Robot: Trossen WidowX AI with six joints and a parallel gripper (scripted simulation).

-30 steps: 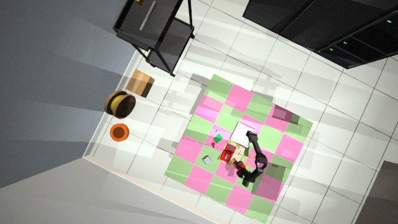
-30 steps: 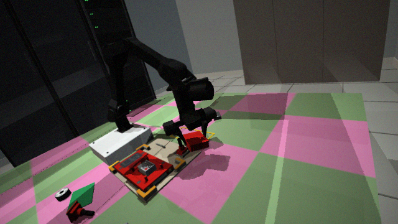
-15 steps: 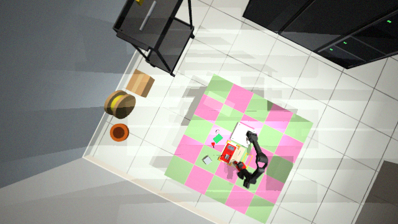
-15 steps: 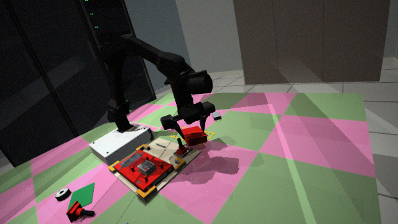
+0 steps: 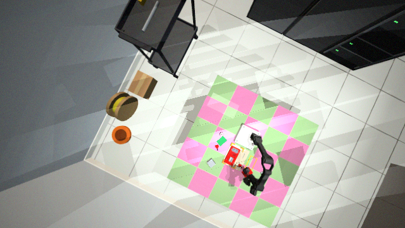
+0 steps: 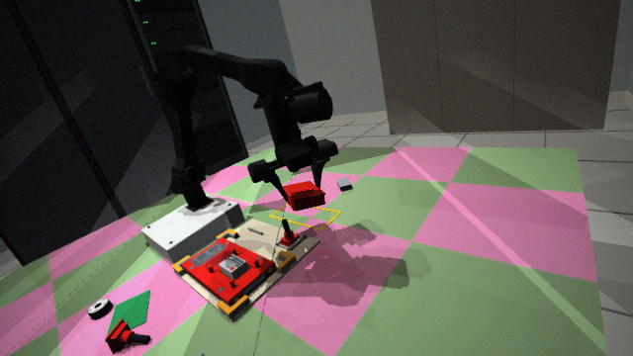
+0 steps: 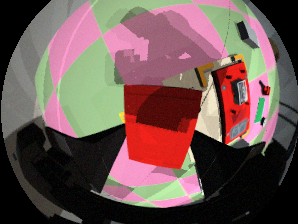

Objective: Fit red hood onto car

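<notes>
Right now the grey engine block is 19 cm to the right of my gripper tip, 7 cm below it and 3 cm behind it. The rest, counted from my gripper tip: red hood (right at my gripper tip); then green patch (37 cm to the right, 16 cm behind, 9 cm below); then jig (16 cm to the right, 8 cm below, 7 cm behind).
</notes>
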